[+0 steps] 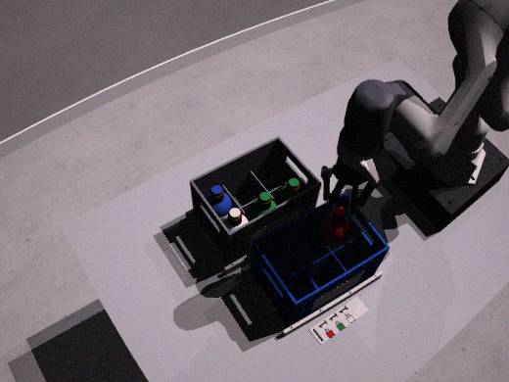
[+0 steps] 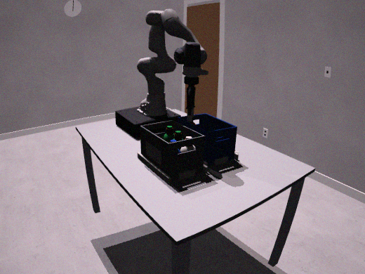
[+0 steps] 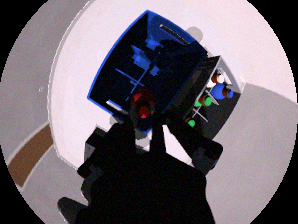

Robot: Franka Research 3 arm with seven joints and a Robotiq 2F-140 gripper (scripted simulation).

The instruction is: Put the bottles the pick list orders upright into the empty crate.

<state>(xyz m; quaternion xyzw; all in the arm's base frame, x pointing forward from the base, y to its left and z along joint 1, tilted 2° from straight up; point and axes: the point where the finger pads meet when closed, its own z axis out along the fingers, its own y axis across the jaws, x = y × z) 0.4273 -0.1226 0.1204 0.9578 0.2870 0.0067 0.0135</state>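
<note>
Right now the red-label bottle is 80 mm below my hand. Also, from my hand: black crate: 210 mm to the right, 120 mm below, 70 mm ahead; then white-labelled bottle: 190 mm to the right, 170 mm ahead, 110 mm below; then blue crate: 120 mm below, 90 mm ahead, 20 mm to the left.
</note>
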